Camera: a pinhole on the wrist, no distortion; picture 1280 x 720 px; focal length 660.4 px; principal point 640.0 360.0 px. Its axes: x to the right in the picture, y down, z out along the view. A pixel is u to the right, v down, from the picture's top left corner.
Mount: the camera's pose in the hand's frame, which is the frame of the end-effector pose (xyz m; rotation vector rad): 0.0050 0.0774 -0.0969 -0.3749 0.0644 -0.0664
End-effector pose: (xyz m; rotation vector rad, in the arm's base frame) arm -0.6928 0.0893 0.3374 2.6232 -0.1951 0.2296
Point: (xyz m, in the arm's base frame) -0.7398 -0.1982 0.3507
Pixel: 527.9 582.1
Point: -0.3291 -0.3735 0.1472
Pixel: 996.4 337.9
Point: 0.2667 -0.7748 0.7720
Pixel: outside the picture
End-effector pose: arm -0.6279 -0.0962 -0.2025 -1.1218 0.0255 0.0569
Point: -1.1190 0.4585 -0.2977
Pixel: 52.8 390.0
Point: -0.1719 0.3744 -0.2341
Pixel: 1157.2 310.0
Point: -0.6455 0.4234 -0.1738
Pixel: 588.2 247.5
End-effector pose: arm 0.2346 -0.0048 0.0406 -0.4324 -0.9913 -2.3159
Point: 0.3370 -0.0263 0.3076
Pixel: 706.3 445.5
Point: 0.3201 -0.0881 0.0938
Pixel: 480.7 499.2
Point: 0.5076 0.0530 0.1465
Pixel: 72.2 402.9
